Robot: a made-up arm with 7 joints.
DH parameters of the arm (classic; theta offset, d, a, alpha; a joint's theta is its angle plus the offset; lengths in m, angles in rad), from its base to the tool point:
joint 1: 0 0.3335 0 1.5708
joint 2: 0 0.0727 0 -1.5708
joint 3: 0 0.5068 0.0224 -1.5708
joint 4: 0 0.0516 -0.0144 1.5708
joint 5: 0 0.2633 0 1.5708
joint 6: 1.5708 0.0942 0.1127 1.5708
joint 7: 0 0.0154 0 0
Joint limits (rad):
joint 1: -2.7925..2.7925
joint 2: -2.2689..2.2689
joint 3: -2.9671..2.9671
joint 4: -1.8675..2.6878
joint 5: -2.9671..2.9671
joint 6: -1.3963..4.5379
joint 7: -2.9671..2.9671
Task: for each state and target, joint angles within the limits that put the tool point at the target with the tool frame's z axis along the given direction. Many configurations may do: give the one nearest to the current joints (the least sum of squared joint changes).
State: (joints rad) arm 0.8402 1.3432 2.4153 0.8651 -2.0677 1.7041 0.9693
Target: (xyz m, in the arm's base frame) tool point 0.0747 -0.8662 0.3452 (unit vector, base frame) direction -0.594 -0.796 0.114
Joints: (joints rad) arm 1.4411 1.3781 2.6777 0.4243 -1.8479 1.1297 0.9693
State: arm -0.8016 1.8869 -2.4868 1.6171 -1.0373 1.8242 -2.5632
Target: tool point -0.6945 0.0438 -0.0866 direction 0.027 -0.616 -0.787
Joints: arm -0.5830 1.9707 -2.3150 1.3590 -0.9216 1.1865 -2.5632
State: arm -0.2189 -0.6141 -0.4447 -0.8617 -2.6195 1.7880 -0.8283
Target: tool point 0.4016 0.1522 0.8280 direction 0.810 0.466 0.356
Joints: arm 0.0643 -0.6995 -0.4915 -0.6007 -2.3902 2.5293 -0.8283
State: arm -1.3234 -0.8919 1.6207 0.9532 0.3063 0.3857 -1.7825
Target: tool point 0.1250 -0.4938 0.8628 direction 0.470 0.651 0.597
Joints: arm -1.8216 -0.9264 2.1613 1.0386 0.7976 0.5624 -1.7825
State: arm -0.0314 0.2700 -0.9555 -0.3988 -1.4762 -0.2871 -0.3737
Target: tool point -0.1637 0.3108 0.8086 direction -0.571 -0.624 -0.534
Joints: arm -0.3795 0.2222 -1.1063 -1.1632 -1.8544 -0.7223 -0.3737
